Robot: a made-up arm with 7 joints.
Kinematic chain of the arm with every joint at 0, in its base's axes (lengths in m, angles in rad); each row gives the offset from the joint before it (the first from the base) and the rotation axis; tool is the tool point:
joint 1: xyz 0 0 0 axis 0 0.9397 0.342
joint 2: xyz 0 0 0 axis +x
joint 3: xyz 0 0 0 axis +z
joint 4: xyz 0.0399 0 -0.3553 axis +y
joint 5: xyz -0.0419 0 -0.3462 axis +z
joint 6: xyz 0 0 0 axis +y
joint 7: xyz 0 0 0 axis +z
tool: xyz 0 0 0
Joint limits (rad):
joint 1: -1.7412..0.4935
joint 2: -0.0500..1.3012
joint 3: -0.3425..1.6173
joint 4: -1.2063..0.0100
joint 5: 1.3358..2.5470
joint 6: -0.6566..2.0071
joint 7: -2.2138..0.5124
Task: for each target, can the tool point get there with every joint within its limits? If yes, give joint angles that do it. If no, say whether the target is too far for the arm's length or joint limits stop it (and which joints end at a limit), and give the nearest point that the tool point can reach.
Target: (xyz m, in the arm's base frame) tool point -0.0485 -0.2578 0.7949
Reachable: no: too far | nearest point 0.4276 0.0003 0.4547 | short by 0.640 m
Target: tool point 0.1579 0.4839 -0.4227
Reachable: yes | joints 0.2293 0.7390 0.3164 -0.9467 2.1336 0.5241 -1.3066
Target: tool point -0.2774 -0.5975 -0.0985
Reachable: no: joint limits stop it (at a limit: joint 1, joint 2, joint 4) | nearest point -0.3075 -0.0665 -0.6265 | short by 0.749 m
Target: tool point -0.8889 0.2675 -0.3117
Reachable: no: too far | nearest point -0.3282 0.3210 -0.5074 | short by 0.596 m
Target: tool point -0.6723 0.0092 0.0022
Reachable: no: joint limits stop it (at a limit: joint 1, joint 2, joint 3, joint 4) | nearest point -0.3044 0.2941 -0.4587 | short by 0.655 m
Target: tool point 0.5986 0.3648 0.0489
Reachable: yes | joints -1.1942 0.9036 -0.0183 -0.4323 1.8255 1.4048 -0.6065
